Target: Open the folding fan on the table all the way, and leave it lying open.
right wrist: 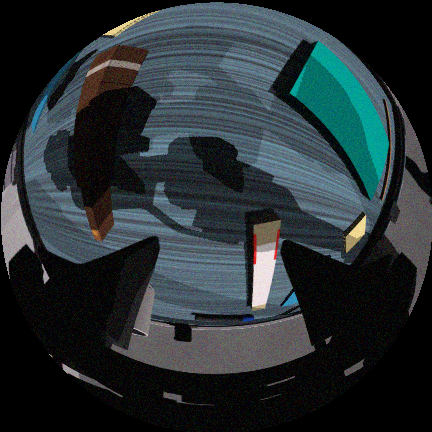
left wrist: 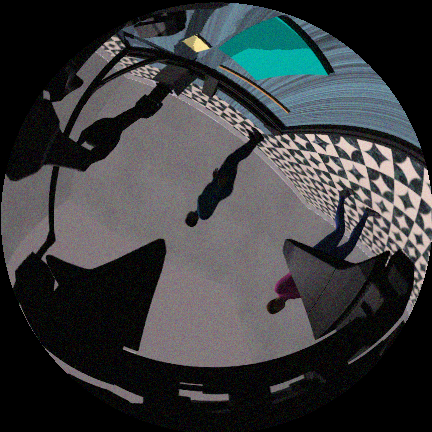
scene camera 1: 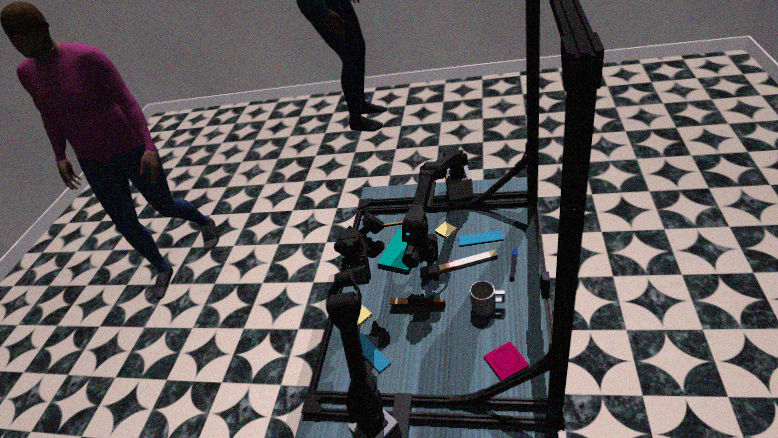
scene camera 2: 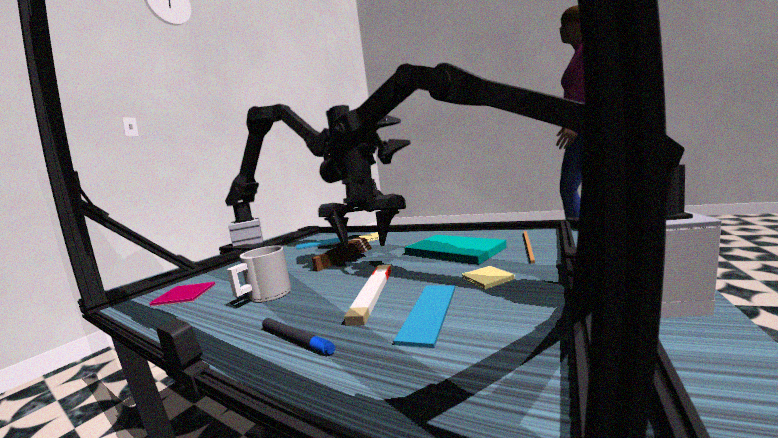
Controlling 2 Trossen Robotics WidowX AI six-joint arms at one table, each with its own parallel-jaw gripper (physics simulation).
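Frame: origin at the left arm's base, x ahead, y left, z up, level; centimetres.
Seen in the pictures: left gripper, fingertip midpoint: (left wrist: 226,246) (scene camera 1: 358,219) (scene camera 2: 405,131); right gripper, fingertip midpoint: (right wrist: 221,245) (scene camera 2: 363,247); left arm's base, link origin: (scene camera 1: 372,423) (scene camera 2: 244,220); right arm's base, link origin: (left wrist: 164,87) (scene camera 1: 457,174).
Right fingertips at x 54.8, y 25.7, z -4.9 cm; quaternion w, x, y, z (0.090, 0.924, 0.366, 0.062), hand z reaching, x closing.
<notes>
Pixels of each thing's top centre, then the offset from my right fingertips to it. "spot": a spot on its surface instead.
- folding fan, top centre: (right wrist: 86,141) (scene camera 2: 342,246) (scene camera 1: 417,298) dx -12.6, dy -1.5, dz -1.8 cm
- white bar, top centre: (right wrist: 261,284) (scene camera 2: 372,285) (scene camera 1: 468,259) dx +12.9, dy -3.4, dz -3.6 cm
- grey mug, surface spot: (scene camera 2: 266,274) spot: dx +4.3, dy -20.0, dz +0.1 cm
- marker, top centre: (scene camera 2: 294,329) (right wrist: 225,321) (scene camera 1: 513,262) dx +21.3, dy -17.6, dz -3.4 cm
- teal block, top centre: (right wrist: 364,123) (left wrist: 264,51) (scene camera 2: 454,243) (scene camera 1: 402,248) dx +2.8, dy +20.8, dz -3.2 cm
- blue strip, top centre: (scene camera 2: 429,308) (scene camera 1: 480,237) dx +25.2, dy +0.4, dz -4.4 cm
- magenta square, surface spot: (scene camera 1: 506,359) spot: dx -12.1, dy -38.4, dz -4.3 cm
The folding fan (scene camera 1: 400,300) (scene camera 2: 325,260) (right wrist: 100,90) lies closed on the table as a narrow brown bar with a pale band near one end; shadow covers its middle. My right gripper (scene camera 1: 421,266) (scene camera 2: 363,244) (right wrist: 221,245) points down, open and empty, above the table; in the right wrist view the fan lies beyond the picture-left finger. My left gripper (scene camera 1: 382,235) (scene camera 2: 404,132) (left wrist: 226,246) is open and empty, held higher and pointing sideways, away from the table. The fan does not show in the left wrist view.
A white bar (scene camera 1: 473,260) (scene camera 2: 370,293) (right wrist: 262,280) with tan ends lies near the right gripper. A grey mug (scene camera 1: 482,300) (scene camera 2: 266,274), a marker (scene camera 2: 296,336), a teal block (scene camera 2: 454,247) (left wrist: 270,57), a blue strip (scene camera 2: 427,315) and a magenta square (scene camera 1: 506,359) surround them. Dark frame posts (scene camera 1: 577,163) edge the table.
</notes>
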